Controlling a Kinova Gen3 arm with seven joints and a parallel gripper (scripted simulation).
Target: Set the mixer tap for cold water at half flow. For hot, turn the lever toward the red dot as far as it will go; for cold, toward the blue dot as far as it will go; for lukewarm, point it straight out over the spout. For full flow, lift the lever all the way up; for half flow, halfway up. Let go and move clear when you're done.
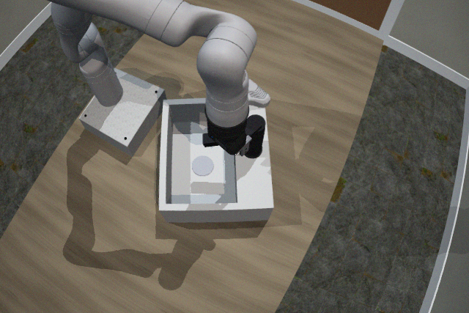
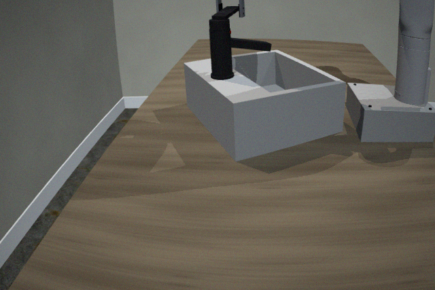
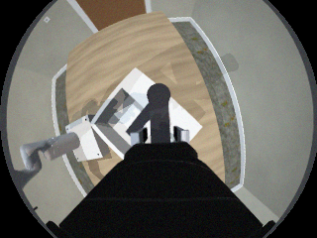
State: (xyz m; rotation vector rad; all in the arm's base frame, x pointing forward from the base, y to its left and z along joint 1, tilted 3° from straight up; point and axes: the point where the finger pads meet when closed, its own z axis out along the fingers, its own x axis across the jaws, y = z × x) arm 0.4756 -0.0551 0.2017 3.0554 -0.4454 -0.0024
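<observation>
Now: the black lever 10 mm ahead of my hand and 30 mm to the left of it. From my hand the other things lie so: black mixer tap 10 mm ahead, 50 mm to the left, 50 mm below; then white sink 80 mm behind, 10 mm to the left, 240 mm below.
</observation>
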